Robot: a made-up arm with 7 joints. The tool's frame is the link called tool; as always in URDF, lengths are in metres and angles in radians.
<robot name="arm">
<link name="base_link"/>
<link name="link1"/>
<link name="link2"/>
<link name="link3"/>
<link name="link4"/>
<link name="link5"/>
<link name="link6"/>
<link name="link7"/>
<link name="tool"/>
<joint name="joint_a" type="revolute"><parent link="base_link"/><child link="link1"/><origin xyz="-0.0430 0.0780 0.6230"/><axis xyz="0 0 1"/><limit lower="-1.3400" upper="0.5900" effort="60" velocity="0.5"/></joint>
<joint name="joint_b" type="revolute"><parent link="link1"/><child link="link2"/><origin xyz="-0.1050 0.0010 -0.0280"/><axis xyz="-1 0 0"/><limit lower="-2.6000" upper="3.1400" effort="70" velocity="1.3"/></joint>
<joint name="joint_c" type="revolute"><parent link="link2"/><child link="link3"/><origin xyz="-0.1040 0.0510 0.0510"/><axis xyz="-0.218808 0.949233 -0.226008"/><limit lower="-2.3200" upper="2.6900" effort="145" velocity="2"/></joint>
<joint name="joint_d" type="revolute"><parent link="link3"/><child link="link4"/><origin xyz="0.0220 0.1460 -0.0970"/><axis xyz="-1 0 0"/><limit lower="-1.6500" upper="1.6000" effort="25" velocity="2.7"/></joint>
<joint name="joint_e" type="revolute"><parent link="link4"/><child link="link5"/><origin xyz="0.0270 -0.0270 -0.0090"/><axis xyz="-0.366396 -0.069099 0.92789"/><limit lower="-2.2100" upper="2.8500" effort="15" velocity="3"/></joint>
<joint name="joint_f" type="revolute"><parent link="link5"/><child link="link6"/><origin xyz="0.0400 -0.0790 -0.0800"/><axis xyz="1 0 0"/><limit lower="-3.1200" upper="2.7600" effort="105" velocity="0.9"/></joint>
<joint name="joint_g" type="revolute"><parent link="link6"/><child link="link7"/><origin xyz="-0.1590 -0.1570 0.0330"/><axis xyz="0 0 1"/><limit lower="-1.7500" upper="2.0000" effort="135" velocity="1.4"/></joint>
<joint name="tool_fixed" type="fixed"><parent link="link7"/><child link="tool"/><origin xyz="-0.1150 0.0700 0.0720" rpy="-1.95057 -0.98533 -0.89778"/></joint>
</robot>
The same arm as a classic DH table. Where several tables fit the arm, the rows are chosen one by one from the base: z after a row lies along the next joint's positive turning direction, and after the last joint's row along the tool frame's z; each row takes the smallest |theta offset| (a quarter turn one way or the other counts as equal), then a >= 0, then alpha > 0; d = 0 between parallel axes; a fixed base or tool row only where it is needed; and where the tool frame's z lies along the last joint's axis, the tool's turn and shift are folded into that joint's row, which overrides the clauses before.
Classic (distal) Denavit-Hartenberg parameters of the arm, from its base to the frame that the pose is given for. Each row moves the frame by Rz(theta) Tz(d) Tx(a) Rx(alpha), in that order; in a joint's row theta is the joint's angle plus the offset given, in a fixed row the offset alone. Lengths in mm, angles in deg.
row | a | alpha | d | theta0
base (fixed) | -89.1 | 0.00 | 0.0 | -61.13
joint_a | -1.0 | 90.00 | 595.0 | -28.87
joint_b | -61.4 | 77.36 | 200.5 | -76.61
joint_c | 60.5 | -77.36 | 207.3 | 0.00
joint_d | 27.6 | -68.51 | -83.1 | 72.35
joint_e | 84.7 | -111.49 | -86.9 | 0.00
joint_f | 157.0 | 90.00 | -148.1 | -4.26
joint_g | -105.3 | -101.82 | 87.5 | 20.16
tool (fixed) | 0.0 | 0.00 | -85.6 | -58.38
Joint limits (deg, base to tool): -76.78..33.80 -148.97..179.91 -132.93..154.13 -94.54..91.67 -126.62..163.29 -178.76..158.14 -100.27..114.59

